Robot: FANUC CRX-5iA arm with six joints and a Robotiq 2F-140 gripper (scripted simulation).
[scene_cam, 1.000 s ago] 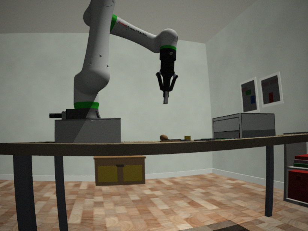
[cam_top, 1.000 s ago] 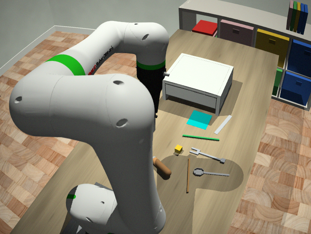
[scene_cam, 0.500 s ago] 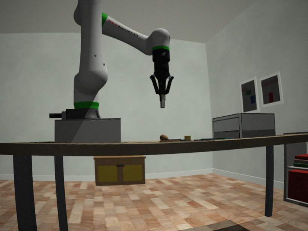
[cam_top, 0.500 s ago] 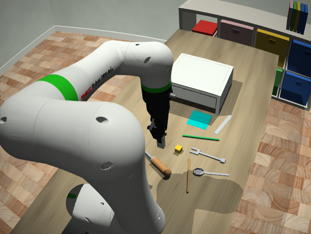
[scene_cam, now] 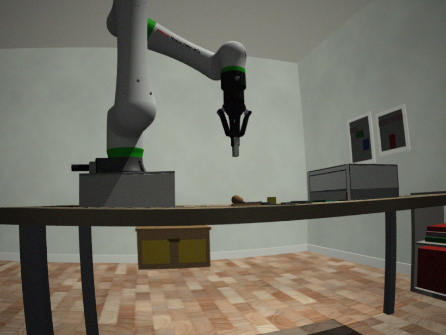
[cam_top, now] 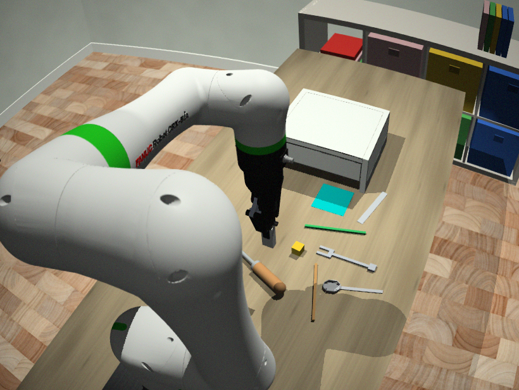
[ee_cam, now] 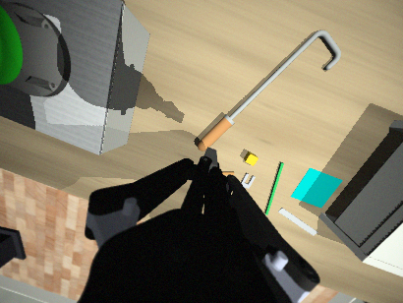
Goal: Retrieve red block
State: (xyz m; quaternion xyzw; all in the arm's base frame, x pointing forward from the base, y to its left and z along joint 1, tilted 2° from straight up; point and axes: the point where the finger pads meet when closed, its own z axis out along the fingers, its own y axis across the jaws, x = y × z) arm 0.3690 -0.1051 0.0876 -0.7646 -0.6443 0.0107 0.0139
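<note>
My gripper is now 20 cm above the wooden stick and 11 cm to the left of it. From my hand the other things lie so: hook tool 19 cm below, 11 cm ahead, 10 cm to the left; grey spoon-like tool 20 cm below, 18 cm to the right, 3 cm ahead; yellow cube 19 cm below, 12 cm ahead, 4 cm to the right.
</note>
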